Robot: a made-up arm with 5 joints.
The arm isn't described. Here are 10 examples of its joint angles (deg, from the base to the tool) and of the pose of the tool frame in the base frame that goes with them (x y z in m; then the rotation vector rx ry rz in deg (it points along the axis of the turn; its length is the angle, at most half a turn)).
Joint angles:
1: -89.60 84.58 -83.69 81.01 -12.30
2: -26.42 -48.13 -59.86 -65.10 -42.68
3: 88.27 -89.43 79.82 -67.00 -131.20
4: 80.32 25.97 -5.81 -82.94 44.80
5: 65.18 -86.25 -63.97 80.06 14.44
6: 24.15 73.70 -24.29 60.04 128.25
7: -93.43 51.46 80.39 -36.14 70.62
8: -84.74 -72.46 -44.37 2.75 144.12
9: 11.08 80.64 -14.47 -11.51 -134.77
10: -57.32 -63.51 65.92 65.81 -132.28
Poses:
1: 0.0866 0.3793 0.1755 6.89 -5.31 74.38
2: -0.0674 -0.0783 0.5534 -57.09 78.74 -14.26
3: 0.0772 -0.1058 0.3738 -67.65 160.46 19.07
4: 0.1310 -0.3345 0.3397 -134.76 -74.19 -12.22
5: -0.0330 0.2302 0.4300 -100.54 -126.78 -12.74
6: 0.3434 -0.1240 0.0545 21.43 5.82 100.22
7: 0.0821 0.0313 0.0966 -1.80 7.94 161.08
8: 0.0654 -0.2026 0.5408 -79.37 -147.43 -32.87
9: 0.3658 -0.0613 0.0116 42.12 -21.24 -142.55
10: 0.1624 0.1207 0.2856 23.39 2.54 -76.75
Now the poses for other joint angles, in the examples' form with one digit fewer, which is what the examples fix.
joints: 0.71 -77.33 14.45 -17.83 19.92
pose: 0.081 -0.005 0.541 -26.5 -168.7 2.0
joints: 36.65 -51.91 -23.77 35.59 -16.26
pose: 0.101 -0.023 0.584 -20.4 -131.5 -28.9
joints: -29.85 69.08 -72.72 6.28 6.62
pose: 0.450 0.207 0.280 19.9 -86.1 26.8
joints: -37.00 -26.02 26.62 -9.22 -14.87
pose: 0.288 0.151 0.396 45.4 -87.9 14.3
